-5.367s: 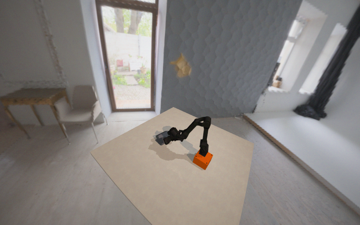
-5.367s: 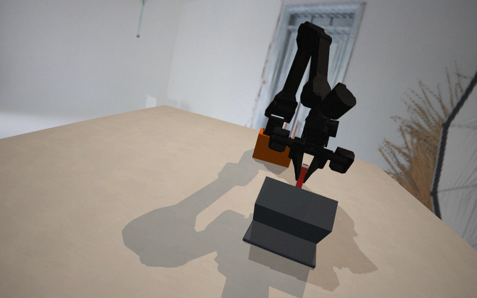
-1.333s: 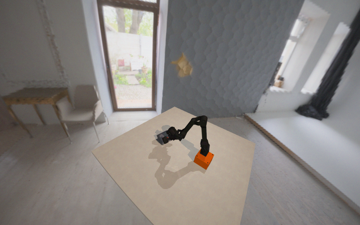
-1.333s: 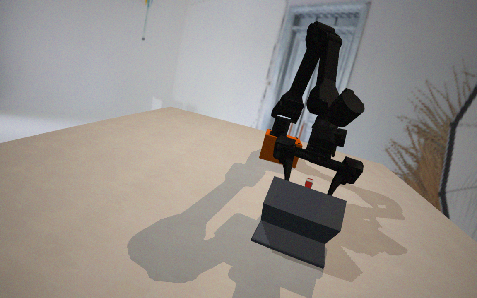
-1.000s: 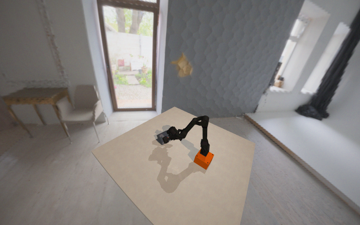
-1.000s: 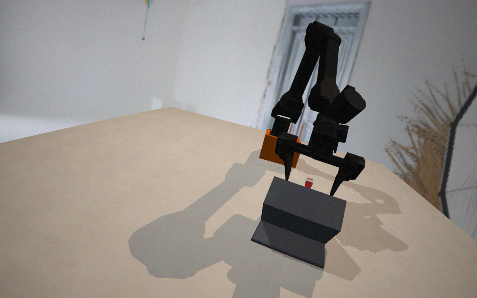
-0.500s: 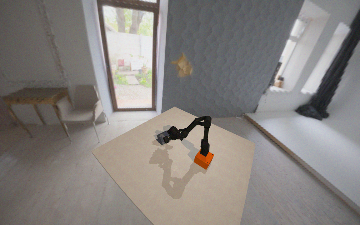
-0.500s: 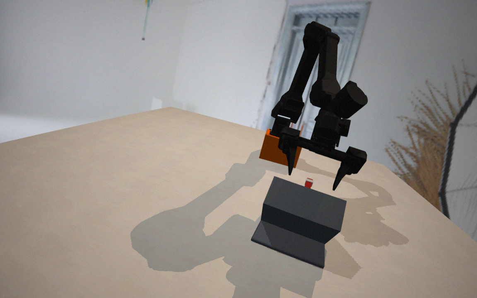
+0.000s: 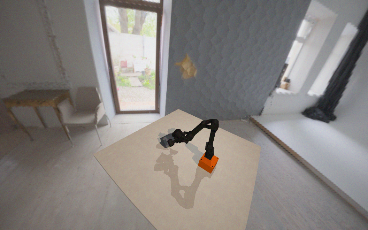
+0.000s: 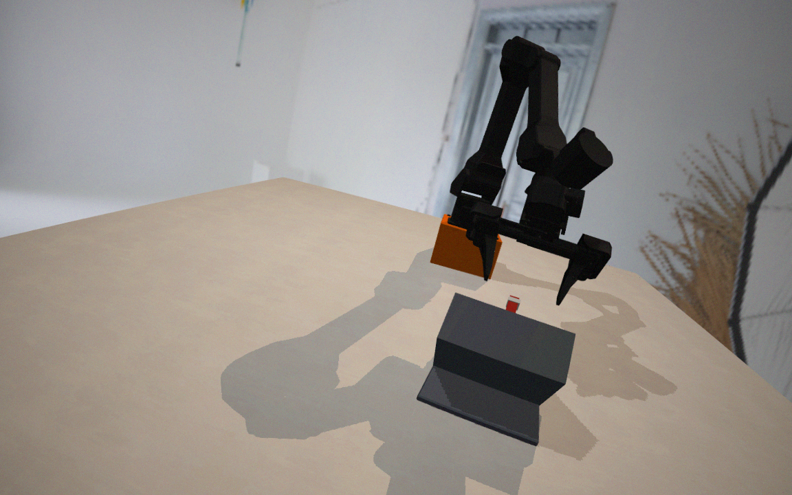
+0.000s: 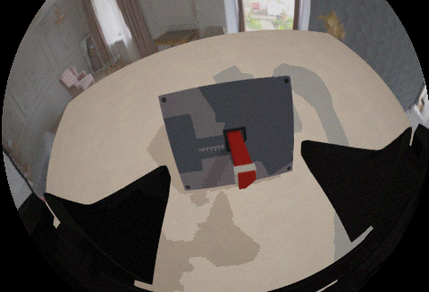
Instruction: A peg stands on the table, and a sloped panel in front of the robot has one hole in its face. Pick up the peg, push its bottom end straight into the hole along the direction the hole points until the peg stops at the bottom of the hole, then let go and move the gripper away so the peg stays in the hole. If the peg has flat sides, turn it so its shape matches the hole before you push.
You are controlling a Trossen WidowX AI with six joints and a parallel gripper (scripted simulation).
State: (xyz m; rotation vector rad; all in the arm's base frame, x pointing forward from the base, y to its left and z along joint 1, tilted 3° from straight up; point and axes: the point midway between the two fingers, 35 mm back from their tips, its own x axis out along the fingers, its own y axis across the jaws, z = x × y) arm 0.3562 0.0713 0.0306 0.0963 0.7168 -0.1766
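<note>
Now: the red peg 1 cm ahead of my gripper tip, 1 cm to the right of it and 3 cm below it. From my gripper tip the other things lie so: sloped dark grey panel (6 cm ahead, 2 cm to the right, 6 cm below).
</note>
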